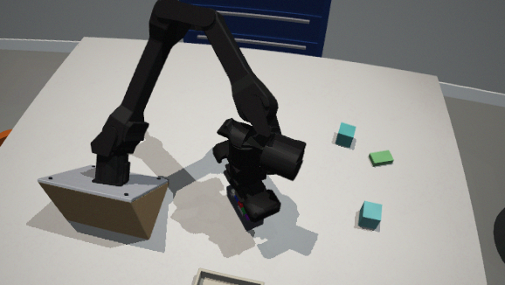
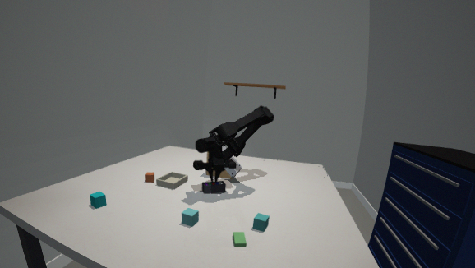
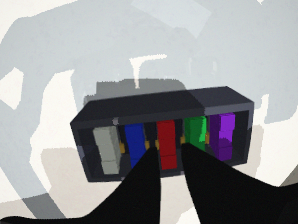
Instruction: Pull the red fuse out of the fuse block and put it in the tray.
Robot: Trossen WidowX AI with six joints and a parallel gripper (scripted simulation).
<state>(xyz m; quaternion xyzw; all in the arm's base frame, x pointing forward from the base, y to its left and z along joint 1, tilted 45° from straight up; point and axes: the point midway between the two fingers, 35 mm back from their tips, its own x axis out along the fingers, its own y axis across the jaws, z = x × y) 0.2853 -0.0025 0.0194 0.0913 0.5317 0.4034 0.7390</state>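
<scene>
Right now the red fuse is 20 mm below my gripper tip. From my gripper tip the other things lie so: orange cube 330 mm to the right, 30 mm below; green block 340 mm ahead, 160 mm to the left, 40 mm below; grey tray 20 mm behind, 220 mm to the right, 40 mm below.
</scene>
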